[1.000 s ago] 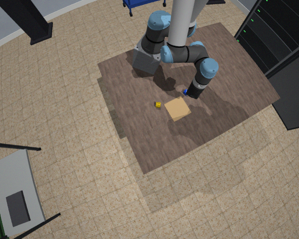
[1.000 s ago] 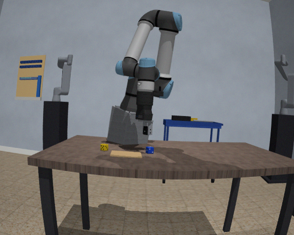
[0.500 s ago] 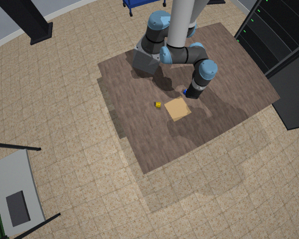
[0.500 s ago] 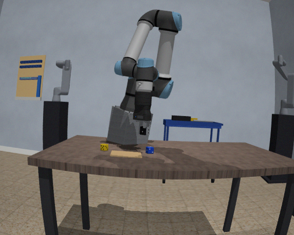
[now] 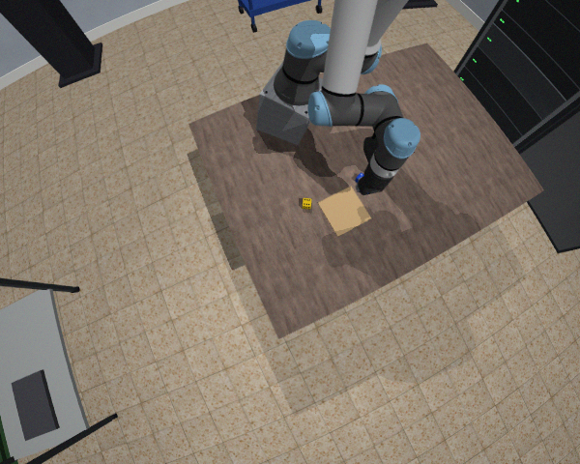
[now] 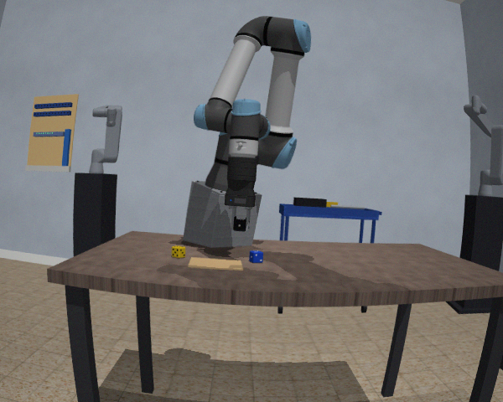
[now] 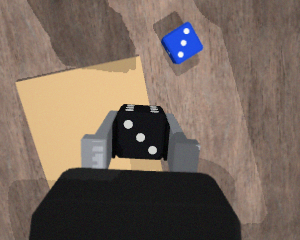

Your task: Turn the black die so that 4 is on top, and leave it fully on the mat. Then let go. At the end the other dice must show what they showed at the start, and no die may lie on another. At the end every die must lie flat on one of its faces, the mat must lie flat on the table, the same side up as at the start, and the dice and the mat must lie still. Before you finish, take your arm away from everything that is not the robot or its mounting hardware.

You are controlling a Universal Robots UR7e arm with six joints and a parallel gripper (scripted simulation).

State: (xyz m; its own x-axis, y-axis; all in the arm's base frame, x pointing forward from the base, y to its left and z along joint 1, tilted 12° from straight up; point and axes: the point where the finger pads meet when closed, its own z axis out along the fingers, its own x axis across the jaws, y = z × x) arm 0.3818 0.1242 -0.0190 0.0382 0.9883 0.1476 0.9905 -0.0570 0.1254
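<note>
Right now my hand is 30 mm short of the tan mat, 60 mm to the left of it and 110 mm above it. Also, from my hand: blue die (70 mm behind, 40 mm to the left, 100 mm below); then black die (right at my hand); then yellow die (30 mm behind, 180 mm to the right, 100 mm below).
</note>
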